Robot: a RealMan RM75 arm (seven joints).
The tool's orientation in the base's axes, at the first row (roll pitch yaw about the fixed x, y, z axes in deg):
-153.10 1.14 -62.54
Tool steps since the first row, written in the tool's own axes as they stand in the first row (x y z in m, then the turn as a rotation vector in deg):
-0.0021 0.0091 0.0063 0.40 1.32 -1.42
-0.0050 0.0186 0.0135 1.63 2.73 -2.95
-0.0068 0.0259 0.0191 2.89 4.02 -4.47
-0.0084 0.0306 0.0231 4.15 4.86 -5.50
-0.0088 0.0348 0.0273 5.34 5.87 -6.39
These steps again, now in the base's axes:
-0.0057 -0.0004 -0.0097 -1.42 -1.21 0.66
-0.0118 0.0000 -0.0204 -2.58 -3.21 1.36
-0.0162 -0.0001 -0.0286 -3.62 -5.19 2.11
-0.0191 0.0003 -0.0343 -4.12 -6.88 2.62
-0.0210 -0.0001 -0.0399 -4.72 -8.54 2.94

